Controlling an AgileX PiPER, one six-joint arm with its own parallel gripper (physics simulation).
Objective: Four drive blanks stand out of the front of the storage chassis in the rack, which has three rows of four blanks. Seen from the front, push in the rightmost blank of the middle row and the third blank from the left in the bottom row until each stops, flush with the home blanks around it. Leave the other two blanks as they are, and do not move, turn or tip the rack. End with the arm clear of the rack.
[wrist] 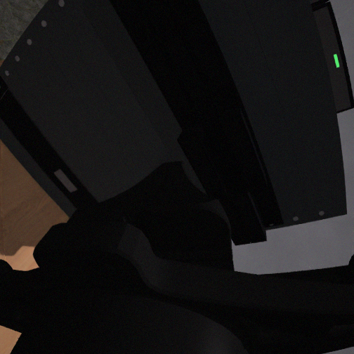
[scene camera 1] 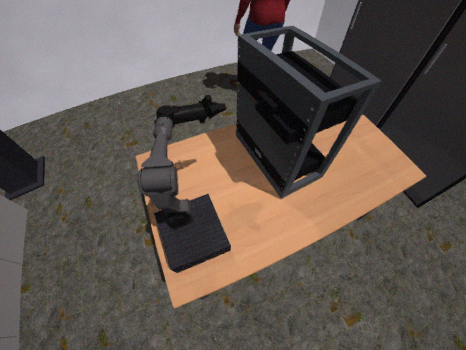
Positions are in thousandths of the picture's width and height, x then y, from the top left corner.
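Rack (scene camera 1: 608, 287), (wrist: 696, 290). Gripper (wrist: 496, 496).
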